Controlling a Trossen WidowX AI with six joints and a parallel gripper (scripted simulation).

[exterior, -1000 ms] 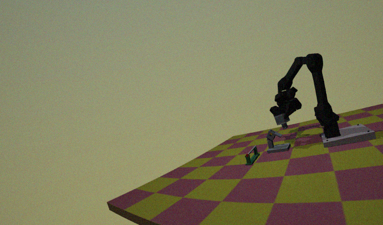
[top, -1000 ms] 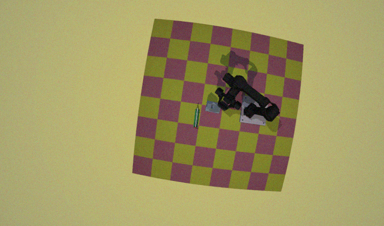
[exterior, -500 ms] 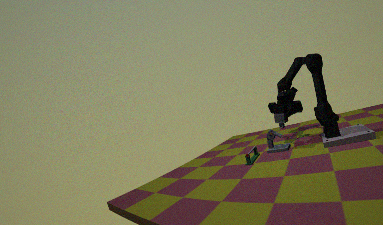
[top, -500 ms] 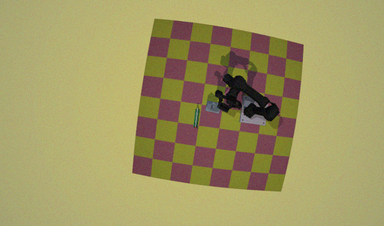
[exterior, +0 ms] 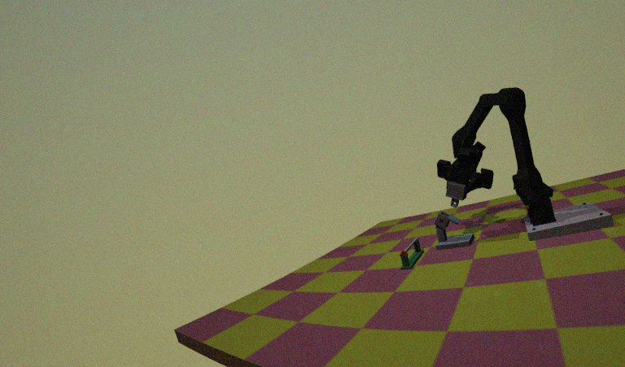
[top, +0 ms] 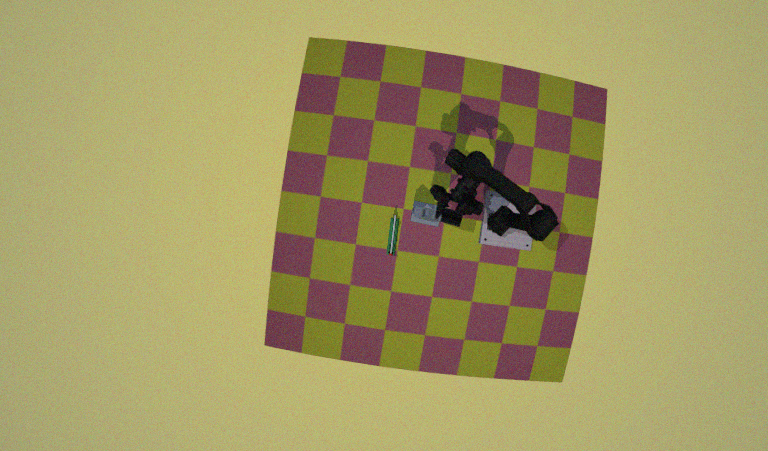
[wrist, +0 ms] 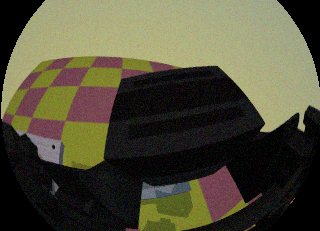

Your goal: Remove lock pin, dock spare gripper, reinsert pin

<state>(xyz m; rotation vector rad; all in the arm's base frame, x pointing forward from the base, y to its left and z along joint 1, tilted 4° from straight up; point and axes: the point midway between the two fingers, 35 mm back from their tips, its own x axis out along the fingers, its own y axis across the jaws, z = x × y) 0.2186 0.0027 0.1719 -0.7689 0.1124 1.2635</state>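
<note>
Now: the green cradle 150 mm ahead of my gripper tip, 140 mm below it and 100 mm to the left of it. From my gripper tip the other things lie so: spare gripper (20 mm to the right); mount (120 mm below, 50 mm ahead, 10 mm to the right).
</note>
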